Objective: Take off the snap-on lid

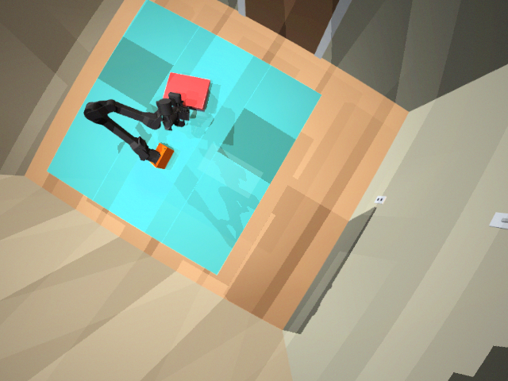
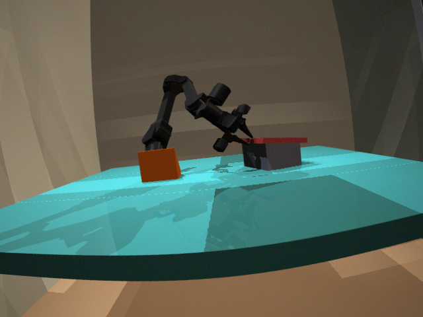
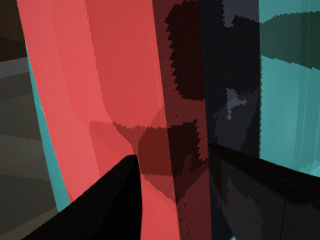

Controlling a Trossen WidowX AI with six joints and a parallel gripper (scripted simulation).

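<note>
My gripper tip is 7 cm short of the lid and 3 cm to the right of it. From my gripper tip the other things lie so: grey storage box 7 cm ahead, 3 cm to the left, 5 cm below.
</note>
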